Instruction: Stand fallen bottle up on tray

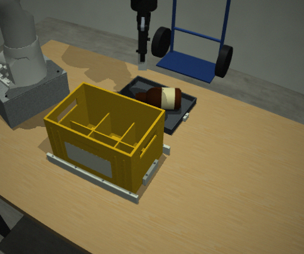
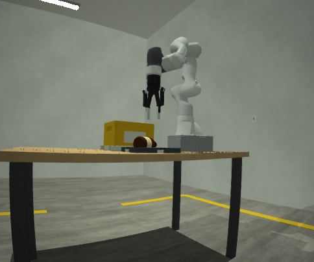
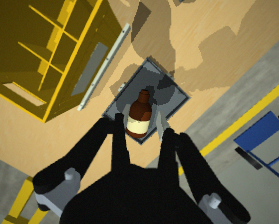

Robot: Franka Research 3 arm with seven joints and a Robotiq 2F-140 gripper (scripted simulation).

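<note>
Now: hand 170 mm above the bottle, 40 mm short of it and 20 mm to the right of it. The rest, counted from my hand: yellow crate 250 mm to the right, 130 mm below, 30 mm ahead; then tray 200 mm below, 30 mm ahead, 20 mm to the left.
</note>
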